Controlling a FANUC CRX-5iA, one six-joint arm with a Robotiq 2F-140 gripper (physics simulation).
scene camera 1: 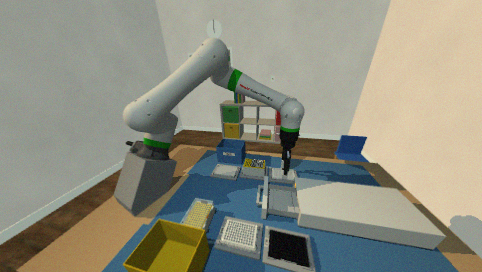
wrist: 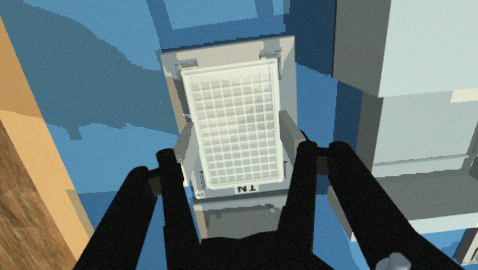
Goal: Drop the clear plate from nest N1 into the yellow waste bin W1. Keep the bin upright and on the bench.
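Places are measured from the arm's base along level axes (x right, y ahead, z up), in centimetres.
Pixels of known places: gripper, fingertip midpoint: (scene camera 1: 283,173) (wrist: 237,129); arm's base, origin of the base link: (scene camera 1: 153,156).
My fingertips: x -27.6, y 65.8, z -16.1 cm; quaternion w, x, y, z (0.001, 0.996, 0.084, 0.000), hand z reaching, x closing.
Note:
For each thing: its top centre in the pictures, then the offset to it from my fingertips. "*": a spot on its surface instead.
- clear plate, middle of its top: (wrist: 238,134) (scene camera 1: 283,172) dy -0.2, dx +0.0, dz +0.6 cm
- nest N1, surface spot: (wrist: 286,47) * dy +7.7, dx +4.1, dz -0.8 cm
- yellow waste bin W1, middle of its top: (scene camera 1: 167,245) dy -29.4, dx +55.3, dz +10.0 cm
- open drawer, surface spot: (scene camera 1: 283,199) * dy +1.4, dx +18.3, dz -0.6 cm
- blue bin, middle of its top: (scene camera 1: 231,143) dy -37.1, dx -8.6, dz +10.0 cm
- yellow-topped rack, middle of its top: (scene camera 1: 254,162) dy -17.4, dx +2.3, dz +5.7 cm
- pale plate, middle of its top: (scene camera 1: 226,169) dy -34.2, dx +7.5, dz +0.0 cm
- yellow-welled plate, middle of its top: (scene camera 1: 197,211) dy -30.9, dx +40.2, dz +5.0 cm
- white plate, middle of its top: (scene camera 1: 240,232) dy -12.8, dx +39.9, dz +0.6 cm
- black plate, middle of its top: (scene camera 1: 288,245) dy +4.4, dx +38.4, dz +0.6 cm
The clear plate (scene camera 1: 283,172) (wrist: 235,125) is a pale gridded rectangle at nest N1 (wrist: 286,47), whose label shows at the near edge in the wrist view. My gripper (scene camera 1: 286,171) (wrist: 237,129) points down and is shut on the plate, one finger pad on each long side. The plate is at or just over the nest; the views do not show clearly whether it is lifted. The yellow waste bin W1 (scene camera 1: 192,245) stands upright on the bench at the front left in the scene view, far from the gripper.
A large white instrument (scene camera 1: 370,205) with an open drawer (scene camera 1: 283,199) stands right of centre. A blue bin (scene camera 1: 231,151), a yellow-topped rack (scene camera 1: 254,165) and a pale plate (scene camera 1: 226,171) are at the back. A yellow-welled plate (scene camera 1: 199,214), a white plate (scene camera 1: 241,234) and a black plate (scene camera 1: 288,248) lie near the yellow bin.

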